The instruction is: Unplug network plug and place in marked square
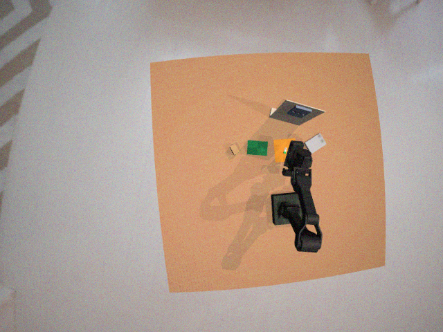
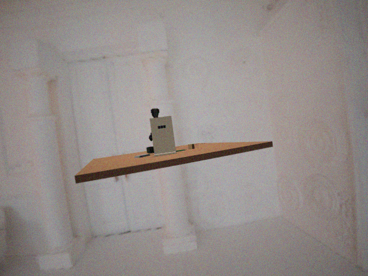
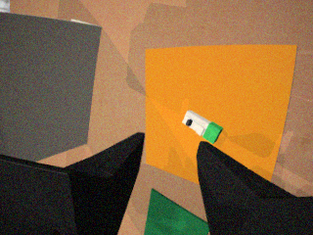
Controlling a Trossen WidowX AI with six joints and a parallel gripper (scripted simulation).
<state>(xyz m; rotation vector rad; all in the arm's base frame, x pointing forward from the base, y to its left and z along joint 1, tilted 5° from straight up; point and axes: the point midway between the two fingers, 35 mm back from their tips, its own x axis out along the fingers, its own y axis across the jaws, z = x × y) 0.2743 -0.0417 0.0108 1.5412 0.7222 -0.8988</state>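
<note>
Now: gripper tip 5 cm above the green plug. Also, from my gripper tip: grey upright panel: 17 cm ahead, 8 cm above, 1 cm to the right; small tan block: 27 cm to the left, 3 cm below, 3 cm ahead; orange marked square: 5 cm below.
</note>
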